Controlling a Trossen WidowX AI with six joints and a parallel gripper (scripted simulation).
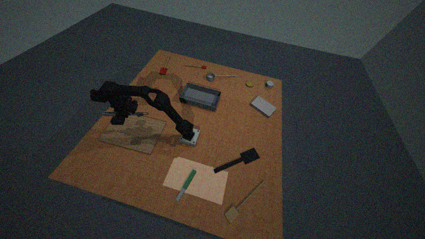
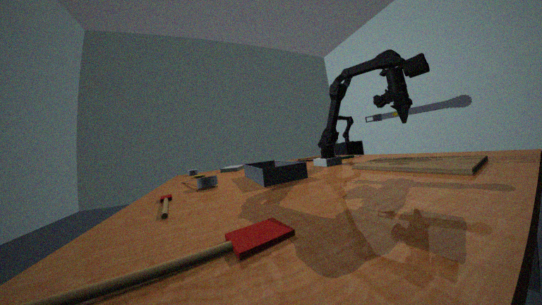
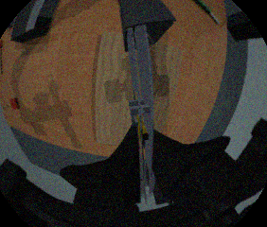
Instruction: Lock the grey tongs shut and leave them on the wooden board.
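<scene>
Now: the wooden board 2 cm behind my gripper tip, 1 cm to the right of it and 15 cm below it. From my gripper tip the other things lie so: red spatula (65 cm ahead, 20 cm to the left, 15 cm below); roasting tin (46 cm ahead, 27 cm to the right, 13 cm below); black spatula (12 cm ahead, 74 cm to the right, 15 cm below).
</scene>
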